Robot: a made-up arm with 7 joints. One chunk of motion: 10 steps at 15 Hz.
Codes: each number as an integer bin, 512 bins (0 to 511) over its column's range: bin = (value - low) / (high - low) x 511, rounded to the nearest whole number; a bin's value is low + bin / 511 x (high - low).
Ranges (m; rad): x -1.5..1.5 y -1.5..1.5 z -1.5..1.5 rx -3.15..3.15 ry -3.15..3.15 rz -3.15..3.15
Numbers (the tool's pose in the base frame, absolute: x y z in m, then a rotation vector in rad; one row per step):
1: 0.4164 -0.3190 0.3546 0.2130 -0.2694 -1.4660
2: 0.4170 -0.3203 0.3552 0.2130 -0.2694 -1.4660
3: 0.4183 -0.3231 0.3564 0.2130 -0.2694 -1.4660
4: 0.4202 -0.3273 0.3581 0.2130 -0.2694 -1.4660
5: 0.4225 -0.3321 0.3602 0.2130 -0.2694 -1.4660
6: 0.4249 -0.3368 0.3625 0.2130 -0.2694 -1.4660
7: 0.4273 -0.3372 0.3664 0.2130 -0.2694 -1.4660
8: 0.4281 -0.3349 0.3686 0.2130 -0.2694 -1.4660
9: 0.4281 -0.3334 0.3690 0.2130 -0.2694 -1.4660
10: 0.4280 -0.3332 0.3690 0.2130 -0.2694 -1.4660
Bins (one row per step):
1: 326 201 316 273 234 137
2: 327 201 316 273 234 137
3: 327 200 316 273 234 137
4: 327 200 316 273 234 137
5: 327 199 317 273 234 137
6: 328 198 317 273 234 137
7: 328 198 318 273 234 137
8: 328 198 318 273 234 137
9: 328 199 318 273 234 137
10: 328 199 318 273 234 137

